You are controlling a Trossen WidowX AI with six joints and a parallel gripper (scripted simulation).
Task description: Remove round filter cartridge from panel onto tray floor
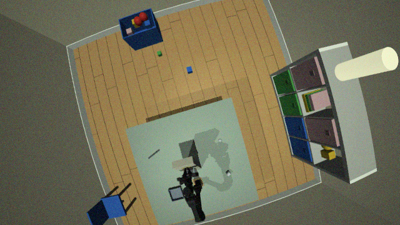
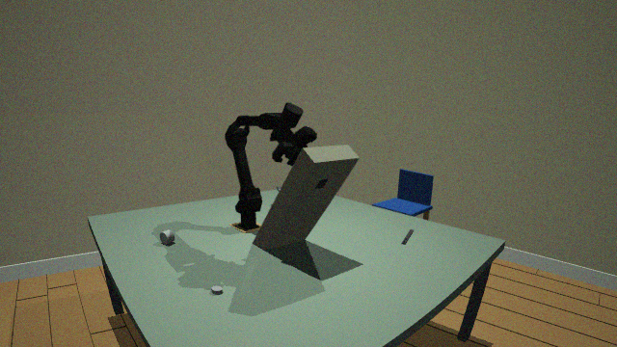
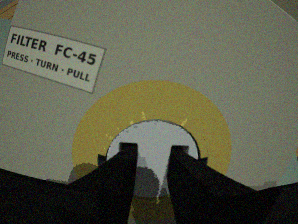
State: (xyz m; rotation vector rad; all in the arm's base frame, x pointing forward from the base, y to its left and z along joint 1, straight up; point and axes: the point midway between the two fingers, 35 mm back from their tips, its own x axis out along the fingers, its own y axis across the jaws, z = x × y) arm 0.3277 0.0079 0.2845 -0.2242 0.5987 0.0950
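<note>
The round filter cartridge lies 10 mm below my gripper tip and 10 mm ahead of it. Round my gripper tip: small grey lump: 380 mm to the right, 330 mm behind, 250 mm below; then grey square tray: 420 mm behind, 270 mm to the left, 260 mm below.
</note>
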